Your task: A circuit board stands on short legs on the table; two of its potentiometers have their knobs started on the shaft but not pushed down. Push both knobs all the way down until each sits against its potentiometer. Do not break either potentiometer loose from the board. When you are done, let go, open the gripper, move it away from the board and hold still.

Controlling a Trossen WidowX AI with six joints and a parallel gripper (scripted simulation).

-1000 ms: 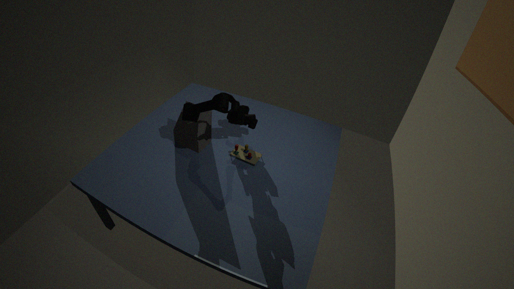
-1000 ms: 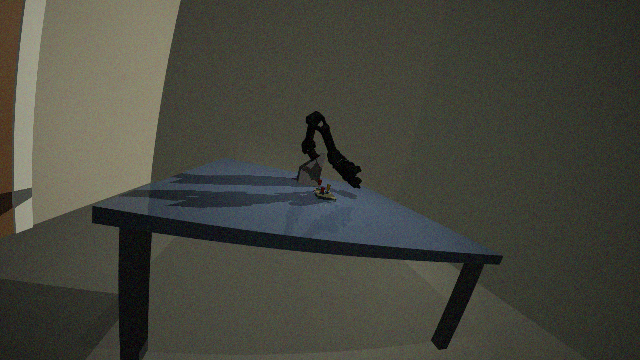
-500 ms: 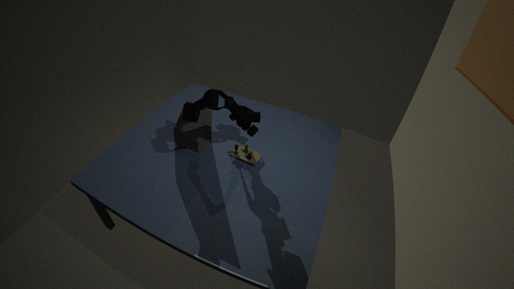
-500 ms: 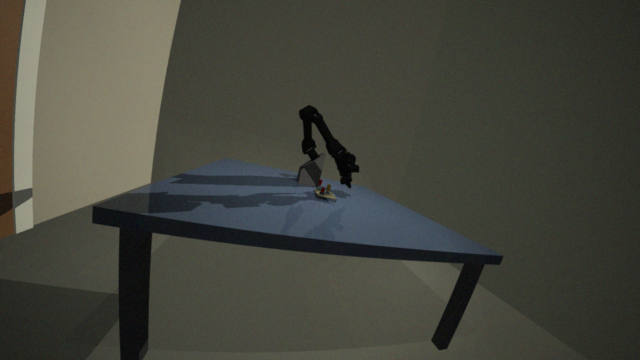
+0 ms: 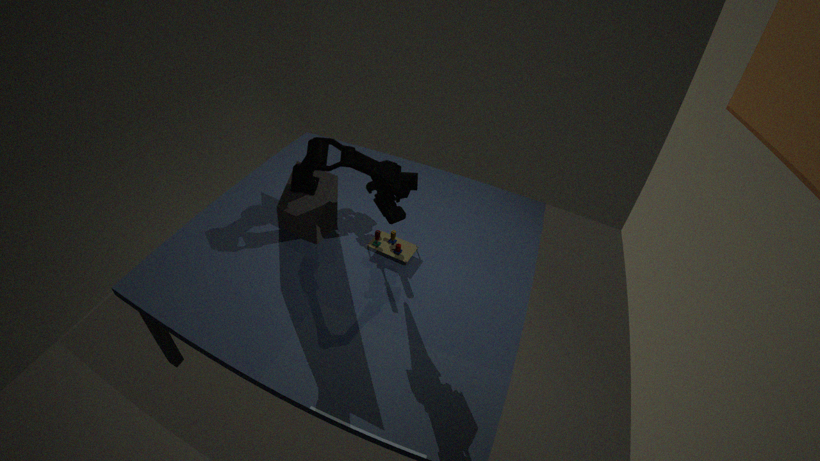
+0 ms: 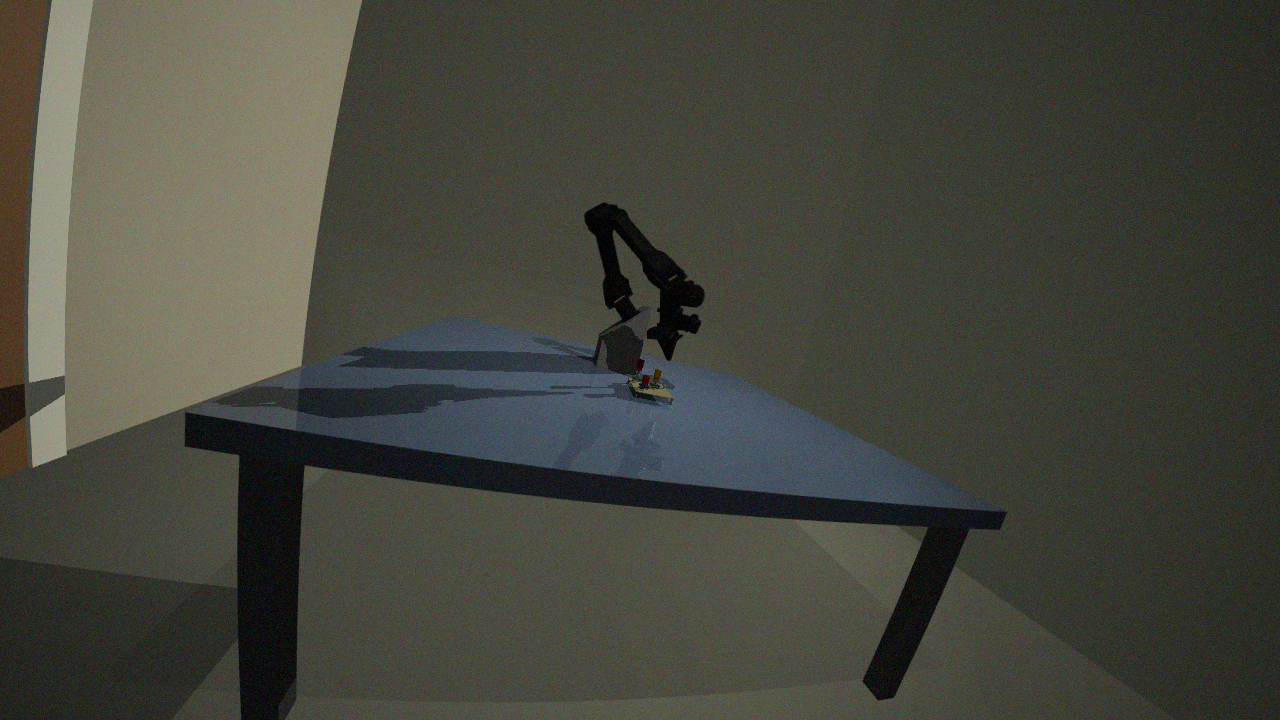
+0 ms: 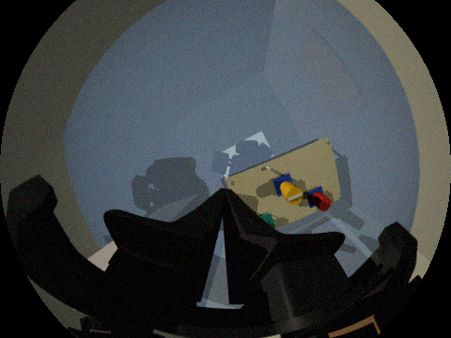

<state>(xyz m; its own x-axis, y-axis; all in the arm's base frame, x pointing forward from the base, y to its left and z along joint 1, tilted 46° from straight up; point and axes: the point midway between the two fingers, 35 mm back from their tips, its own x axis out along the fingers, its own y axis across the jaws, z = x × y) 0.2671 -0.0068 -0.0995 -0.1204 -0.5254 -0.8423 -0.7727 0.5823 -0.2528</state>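
Right now my gripper tip is 10 mm short of the red knob, 80 mm to the left of it and 20 mm above it. From my gripper tip the other things lie so: yellow knob 50 mm ahead, 40 mm to the right, 40 mm below.
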